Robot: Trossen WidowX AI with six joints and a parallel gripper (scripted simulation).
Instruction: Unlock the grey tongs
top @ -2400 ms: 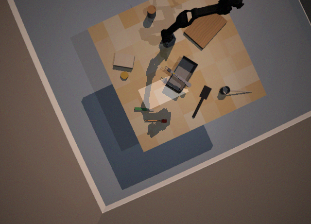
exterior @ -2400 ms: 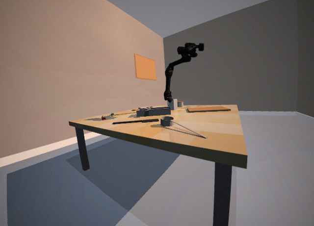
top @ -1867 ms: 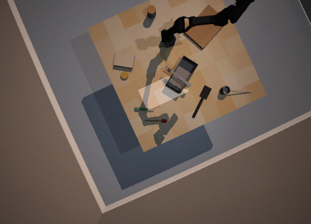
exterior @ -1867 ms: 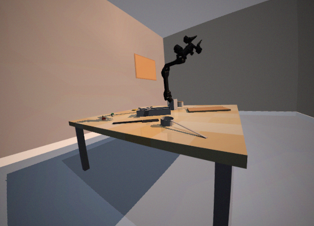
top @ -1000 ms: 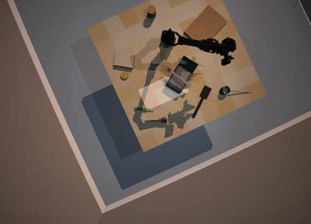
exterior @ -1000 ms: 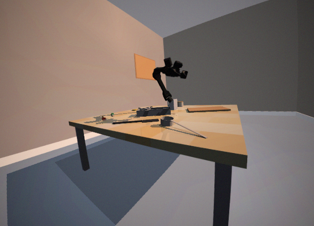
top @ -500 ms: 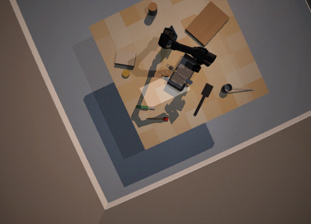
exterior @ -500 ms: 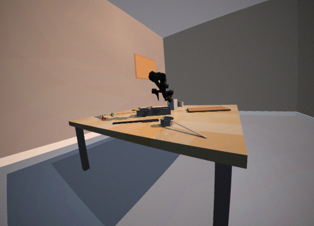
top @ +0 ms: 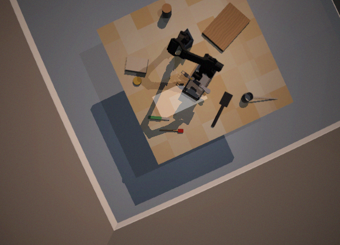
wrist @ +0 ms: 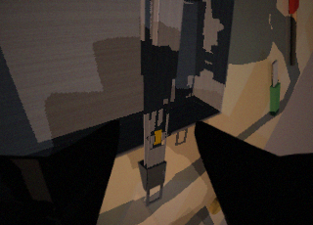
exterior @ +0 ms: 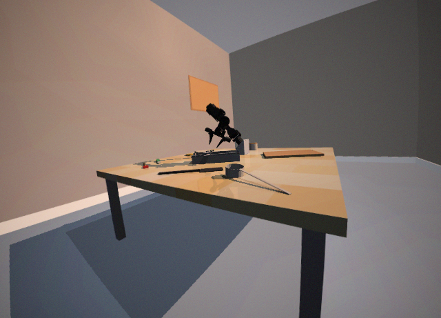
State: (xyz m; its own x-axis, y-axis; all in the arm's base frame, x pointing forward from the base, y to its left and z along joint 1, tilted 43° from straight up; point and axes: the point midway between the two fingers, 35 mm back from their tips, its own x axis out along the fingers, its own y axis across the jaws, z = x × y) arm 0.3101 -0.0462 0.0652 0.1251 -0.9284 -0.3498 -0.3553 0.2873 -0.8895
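The yellow slider lies 2 cm behind my gripper tip, 3 cm to the right of it and 3 cm below it. Also, from my gripper tip: green-handled tool 12 cm ahead, 42 cm to the right, 9 cm below; then roasting tin 2 cm ahead, 3 cm to the left, 7 cm below; then black spatula 32 cm ahead, 8 cm to the left, 10 cm below.
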